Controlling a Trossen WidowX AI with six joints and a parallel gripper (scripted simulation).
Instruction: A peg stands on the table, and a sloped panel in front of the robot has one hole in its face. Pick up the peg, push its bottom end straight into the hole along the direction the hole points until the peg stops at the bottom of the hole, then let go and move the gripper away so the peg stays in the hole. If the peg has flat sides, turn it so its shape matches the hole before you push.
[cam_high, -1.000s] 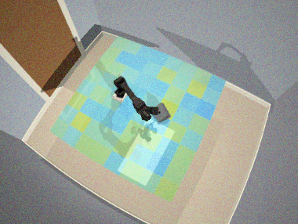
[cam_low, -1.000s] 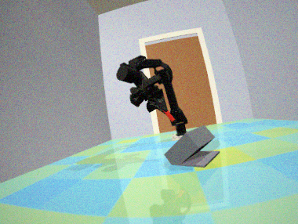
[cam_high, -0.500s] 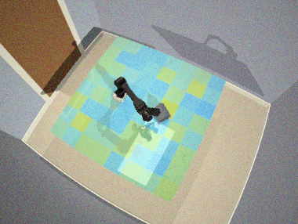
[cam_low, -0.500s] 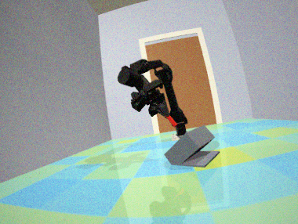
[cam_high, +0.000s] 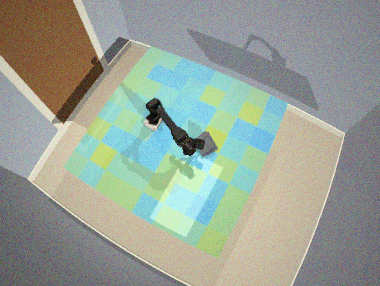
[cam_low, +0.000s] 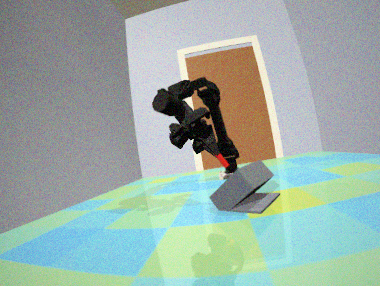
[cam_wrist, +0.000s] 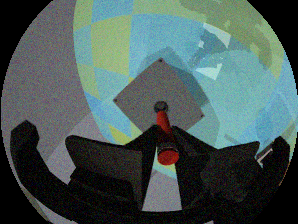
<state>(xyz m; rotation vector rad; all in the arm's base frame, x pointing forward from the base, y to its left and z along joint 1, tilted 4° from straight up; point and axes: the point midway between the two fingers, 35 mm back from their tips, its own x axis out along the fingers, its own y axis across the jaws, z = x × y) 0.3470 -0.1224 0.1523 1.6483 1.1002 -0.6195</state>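
Now: gripper tip 80 mm above the sloped panel, 40 mm to the right of it and 40 mm short of it. Also, from my gripper tip: flat grey base plate 120 mm below, 60 mm to the left, 50 mm ahead; red peg 10 mm to the right, 10 mm behind, 10 mm above.
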